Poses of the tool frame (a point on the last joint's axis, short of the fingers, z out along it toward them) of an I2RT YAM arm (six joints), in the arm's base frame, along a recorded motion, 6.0 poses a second.
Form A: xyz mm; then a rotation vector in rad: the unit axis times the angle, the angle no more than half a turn.
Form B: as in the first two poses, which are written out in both.
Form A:
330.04 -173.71 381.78 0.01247 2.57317 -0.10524
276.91 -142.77 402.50 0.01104 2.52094 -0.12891
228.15 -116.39 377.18 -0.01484 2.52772 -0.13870
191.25 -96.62 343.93 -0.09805 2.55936 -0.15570
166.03 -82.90 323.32 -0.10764 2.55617 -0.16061
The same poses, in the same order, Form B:
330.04 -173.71 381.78 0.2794 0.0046 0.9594 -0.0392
276.91 -142.77 402.50 0.3038 0.0042 0.9515 -0.0487
228.15 -116.39 377.18 0.3003 -0.0056 0.9524 -0.0523
191.25 -96.62 343.93 0.2839 -0.0366 0.9564 -0.0582
166.03 -82.90 323.32 0.2851 -0.0402 0.9558 -0.0601

